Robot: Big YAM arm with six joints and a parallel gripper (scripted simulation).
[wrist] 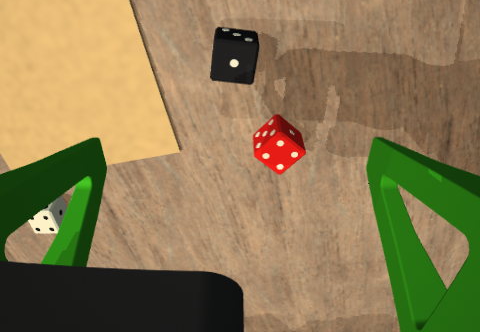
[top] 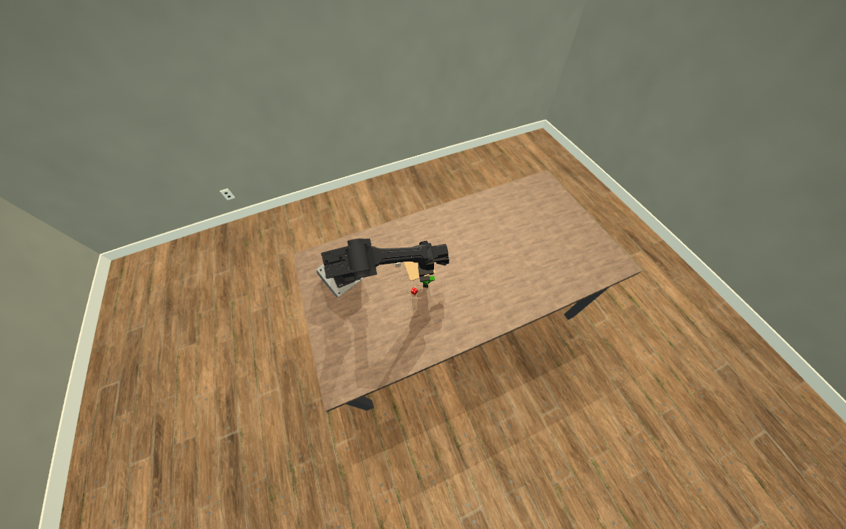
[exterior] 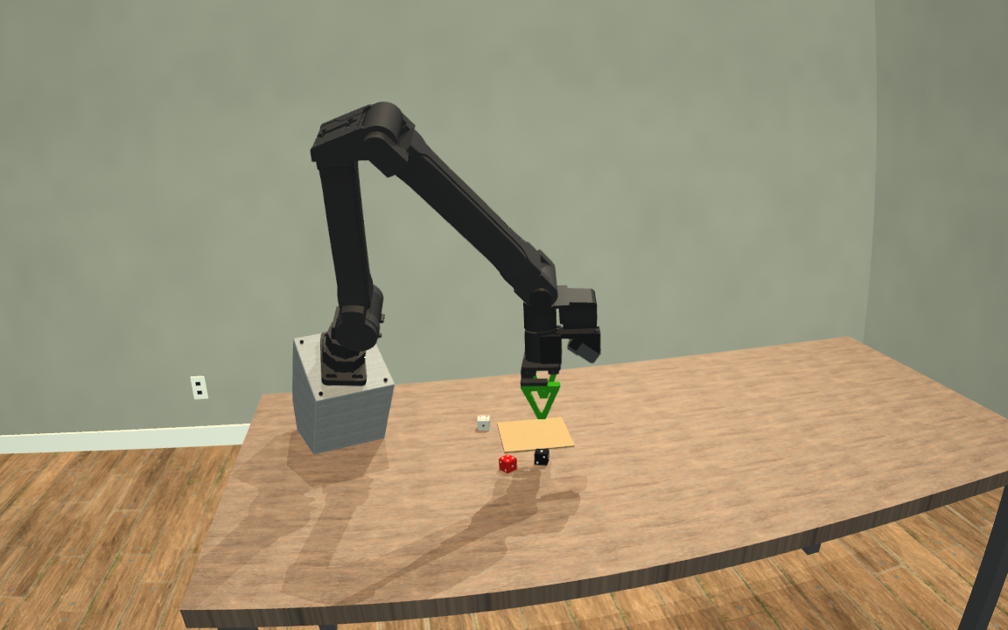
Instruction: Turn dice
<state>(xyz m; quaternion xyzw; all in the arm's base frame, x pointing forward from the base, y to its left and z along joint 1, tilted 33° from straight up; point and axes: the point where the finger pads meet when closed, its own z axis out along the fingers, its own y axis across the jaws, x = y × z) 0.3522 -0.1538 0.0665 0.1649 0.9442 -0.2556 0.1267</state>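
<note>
The black die lies 11 cm below my hand. From my hand the other things lie so: tan mat 3 cm ahead, 12 cm to the left, 12 cm below; white die 6 cm behind, 19 cm to the left, 11 cm below; red die 7 cm behind, 11 cm below.
</note>
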